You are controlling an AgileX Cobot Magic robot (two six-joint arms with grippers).
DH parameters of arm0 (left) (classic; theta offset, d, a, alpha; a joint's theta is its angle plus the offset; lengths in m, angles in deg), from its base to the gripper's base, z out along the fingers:
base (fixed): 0 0 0 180
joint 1: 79.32 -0.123 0 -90
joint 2: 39.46 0 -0.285 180
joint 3: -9.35 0 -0.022 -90
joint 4: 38.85 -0.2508 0 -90
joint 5: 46.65 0 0.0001 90
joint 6: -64.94 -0.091 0 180
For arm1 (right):
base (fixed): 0 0 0 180
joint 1: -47.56 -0.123 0 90
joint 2: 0.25 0 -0.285 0
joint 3: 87.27 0 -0.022 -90
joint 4: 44.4 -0.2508 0 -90
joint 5: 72.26 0 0.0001 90
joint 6: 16.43 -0.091 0 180
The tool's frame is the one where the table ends.
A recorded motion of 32 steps. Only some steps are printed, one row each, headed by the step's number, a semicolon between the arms.
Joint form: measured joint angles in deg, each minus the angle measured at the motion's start. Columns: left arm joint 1, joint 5, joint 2, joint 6, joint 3, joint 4; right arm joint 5, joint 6, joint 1, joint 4, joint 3, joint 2.
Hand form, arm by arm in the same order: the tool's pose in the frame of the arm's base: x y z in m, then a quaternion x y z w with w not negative. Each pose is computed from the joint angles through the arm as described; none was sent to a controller.
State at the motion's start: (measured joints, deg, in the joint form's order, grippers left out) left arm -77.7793 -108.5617 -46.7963 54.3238 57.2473 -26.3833; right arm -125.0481 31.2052 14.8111 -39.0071 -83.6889 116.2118
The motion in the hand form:
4: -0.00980 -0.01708 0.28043 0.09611 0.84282 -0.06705 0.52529; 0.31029 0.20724 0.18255 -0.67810 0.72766 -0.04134 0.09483
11: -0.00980 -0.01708 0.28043 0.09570 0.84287 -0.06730 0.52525; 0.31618 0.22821 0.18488 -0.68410 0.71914 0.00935 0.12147
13: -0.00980 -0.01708 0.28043 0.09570 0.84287 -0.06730 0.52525; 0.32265 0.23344 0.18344 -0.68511 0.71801 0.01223 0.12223
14: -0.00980 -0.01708 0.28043 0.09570 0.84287 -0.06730 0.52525; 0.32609 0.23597 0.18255 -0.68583 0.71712 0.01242 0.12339
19: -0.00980 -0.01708 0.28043 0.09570 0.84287 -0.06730 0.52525; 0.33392 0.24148 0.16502 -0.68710 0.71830 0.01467 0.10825
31: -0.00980 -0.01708 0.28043 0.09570 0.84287 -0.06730 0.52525; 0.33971 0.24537 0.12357 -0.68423 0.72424 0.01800 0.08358
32: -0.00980 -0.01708 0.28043 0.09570 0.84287 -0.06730 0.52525; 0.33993 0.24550 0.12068 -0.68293 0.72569 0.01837 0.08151
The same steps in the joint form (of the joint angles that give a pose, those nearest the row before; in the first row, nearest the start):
4: 0.00 0.00 0.00 0.00 0.00 0.00; 4.24 1.44 -1.74 -1.30 0.00 0.00
11: 0.00 0.00 0.00 0.06 0.00 0.00; 4.67 6.81 -2.35 -9.54 -4.08 2.34
13: 0.00 0.00 0.00 0.06 0.00 0.00; 4.05 7.20 -2.35 -9.98 -6.37 3.99
14: 0.00 0.00 0.00 0.06 0.00 0.00; 3.88 7.35 -2.35 -10.04 -7.51 4.83
19: 0.00 0.00 0.00 0.06 0.00 0.00; 3.83 7.41 -2.35 -10.04 -9.46 8.50
31: 0.00 0.00 0.00 0.06 0.00 0.00; 6.79 7.03 -2.35 -10.13 -9.51 14.36
32: 0.00 0.00 0.00 0.06 0.00 0.00; 6.95 6.83 -2.35 -10.14 -9.51 14.76

